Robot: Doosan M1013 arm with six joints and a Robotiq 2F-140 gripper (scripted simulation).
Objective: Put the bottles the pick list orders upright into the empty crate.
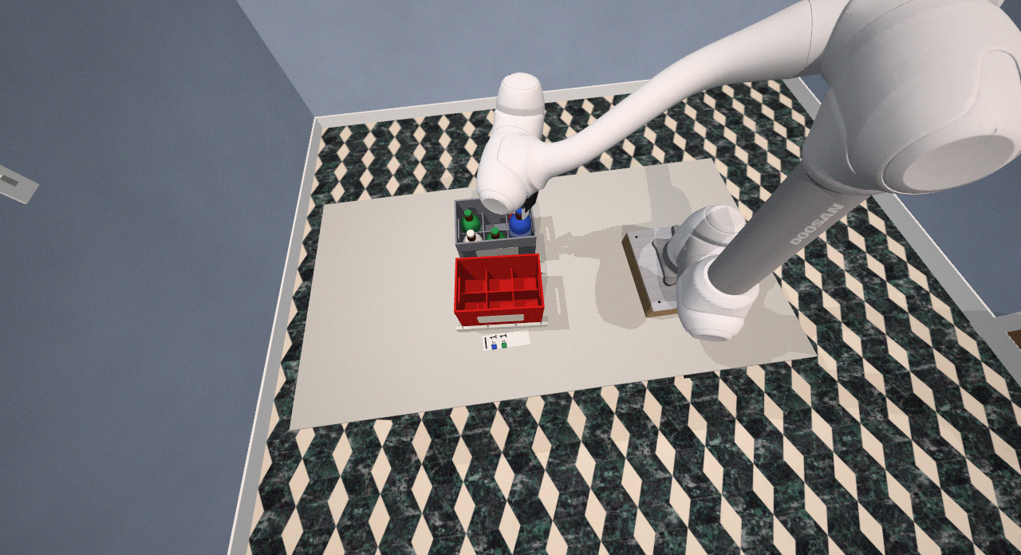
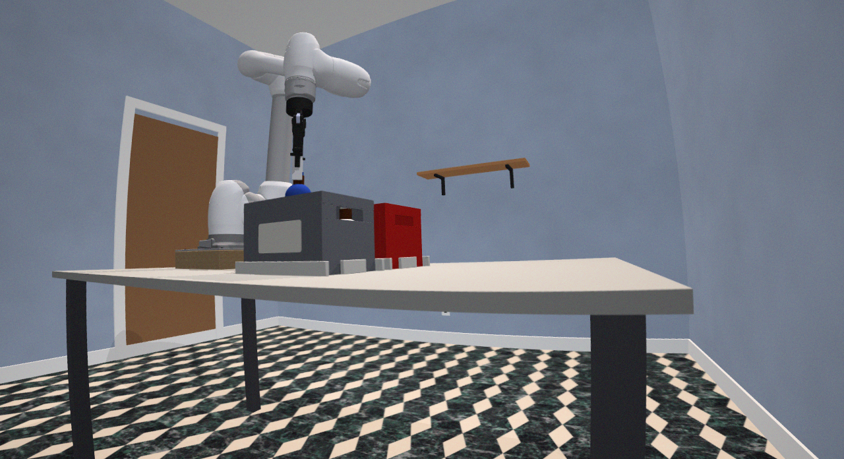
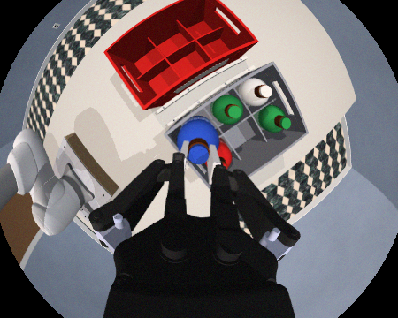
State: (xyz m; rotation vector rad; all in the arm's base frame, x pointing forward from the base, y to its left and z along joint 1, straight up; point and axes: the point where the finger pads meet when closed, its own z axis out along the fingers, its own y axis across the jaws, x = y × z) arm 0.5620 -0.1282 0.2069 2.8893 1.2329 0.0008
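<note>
My gripper is now 8 cm above the blue-label bottle. Round my hand: white-label bottle 17 cm ahead, 19 cm below; then red-label bottle 9 cm to the right, 19 cm below; then grey crate 9 cm ahead, 4 cm to the right, 20 cm below.
</note>
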